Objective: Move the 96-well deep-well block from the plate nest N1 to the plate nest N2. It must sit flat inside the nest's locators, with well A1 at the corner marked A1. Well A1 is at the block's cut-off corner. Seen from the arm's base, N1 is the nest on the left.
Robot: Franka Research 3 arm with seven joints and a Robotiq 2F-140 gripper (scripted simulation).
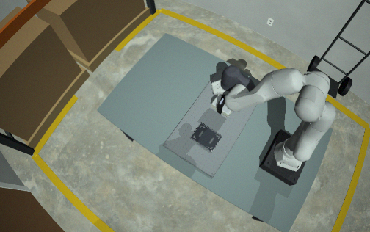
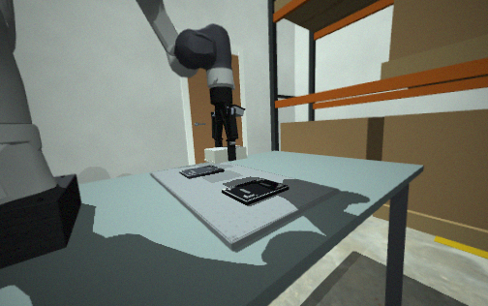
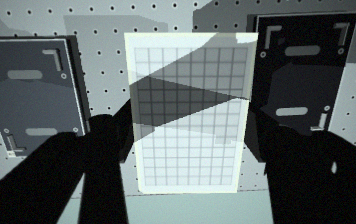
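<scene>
The black plate nest N2 lies 150 mm to the right of my hand and 100 mm below it. Also, from my hand: plate nest N1: 200 mm to the left, 100 mm below; white 96-well deep-well block: 10 mm below.
</scene>
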